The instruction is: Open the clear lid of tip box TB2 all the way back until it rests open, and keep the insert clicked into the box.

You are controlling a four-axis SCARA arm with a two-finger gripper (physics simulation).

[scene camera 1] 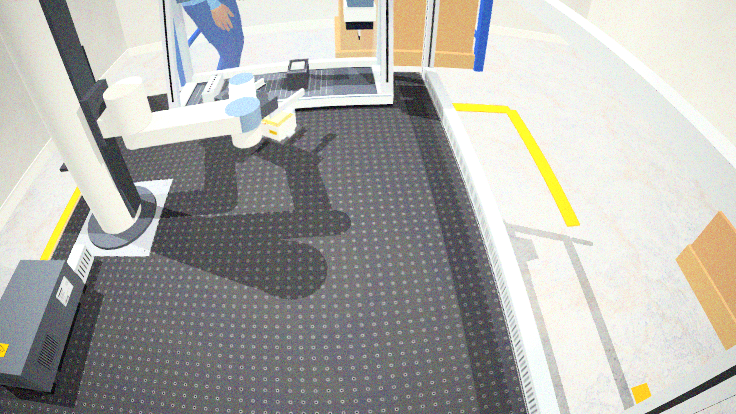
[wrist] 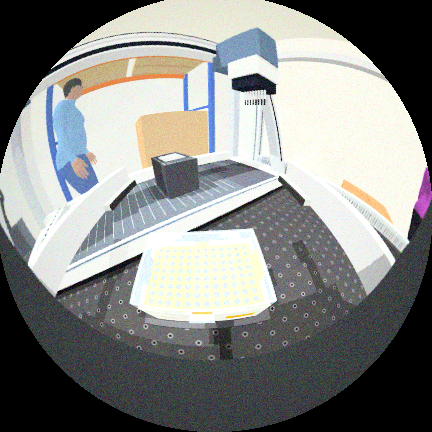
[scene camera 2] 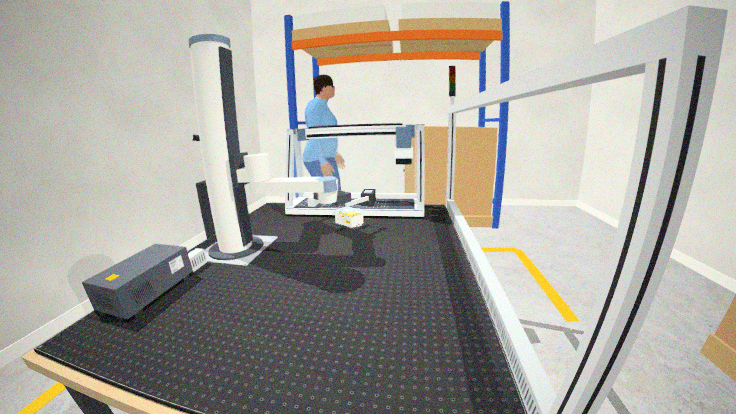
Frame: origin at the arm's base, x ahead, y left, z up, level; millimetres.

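Where they show: gripper, fingertip midpoint: (scene camera 1: 282, 86) (wrist: 204, 167) (scene camera 2: 356, 195); arm's base, link origin: (scene camera 1: 123, 219) (scene camera 2: 236, 249).
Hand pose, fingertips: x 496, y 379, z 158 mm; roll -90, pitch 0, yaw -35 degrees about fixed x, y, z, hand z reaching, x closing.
Things, the pixels of their centre, and the offset from my fingertips. "*": a spot on its surface instead.
- tip box, body centre: (wrist: 202, 281) (scene camera 1: 272, 121) (scene camera 2: 349, 217) dx -35, dy -38, dz -107 mm
- dark cube, surface spot: (wrist: 175, 176) (scene camera 1: 292, 80) * dx +19, dy +136, dz -54 mm
- white block, surface spot: (scene camera 1: 212, 87) * dx -281, dy +147, dz -51 mm
- tool head, body centre: (scene camera 1: 359, 9) (wrist: 253, 72) (scene camera 2: 403, 152) dx +242, dy +137, dz +206 mm
- grey cabinet, surface spot: (scene camera 1: 36, 319) * dx -546, dy -796, dz -30 mm
The tip box (scene camera 1: 279, 128) (scene camera 2: 349, 219) (wrist: 205, 276) stands upright on the dark dotted table, in front of the framed deck. Its white body has orange marks on the side. The yellow insert with rows of holes sits level inside, seen through the clear lid; the lid looks closed, with no raised panel showing. The lettering TB2 is not readable. My gripper (scene camera 1: 283, 86) (wrist: 204, 167) is open and empty, its fingers spread wide above and to either side of the box in the wrist view, apart from it. In scene camera 2 the arm hides part of the gripper.
The framed deck (scene camera 2: 355, 212) stands behind the box and bears a dark cube (scene camera 1: 297, 77) (scene camera 2: 368, 195) (wrist: 175, 176) and a white block (scene camera 1: 212, 87). A tool head (wrist: 252, 65) hangs from its gantry. A grey cabinet (scene camera 1: 36, 319) (scene camera 2: 136, 278) stands near left. A person (scene camera 2: 320, 113) stands behind the deck.
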